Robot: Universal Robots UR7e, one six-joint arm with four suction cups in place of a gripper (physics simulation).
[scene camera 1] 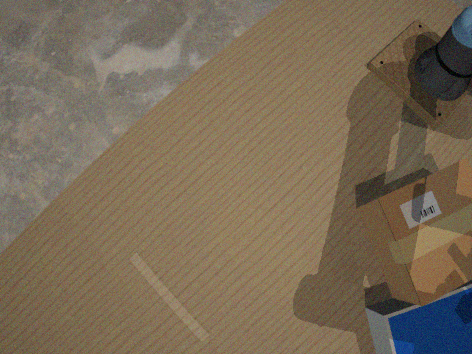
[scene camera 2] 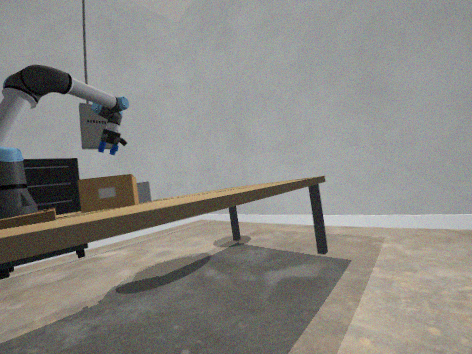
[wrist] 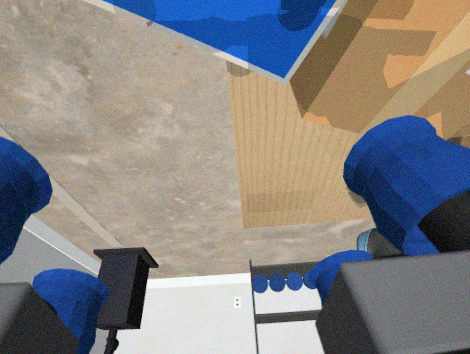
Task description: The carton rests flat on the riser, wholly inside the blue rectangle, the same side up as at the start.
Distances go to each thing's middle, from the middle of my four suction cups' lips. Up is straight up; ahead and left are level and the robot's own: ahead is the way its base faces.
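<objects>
There is the brown carton [scene camera 1: 413, 230], and it sits 29 cm below my suction cup, 25 cm to the right of it and 4 cm behind it.
</objects>
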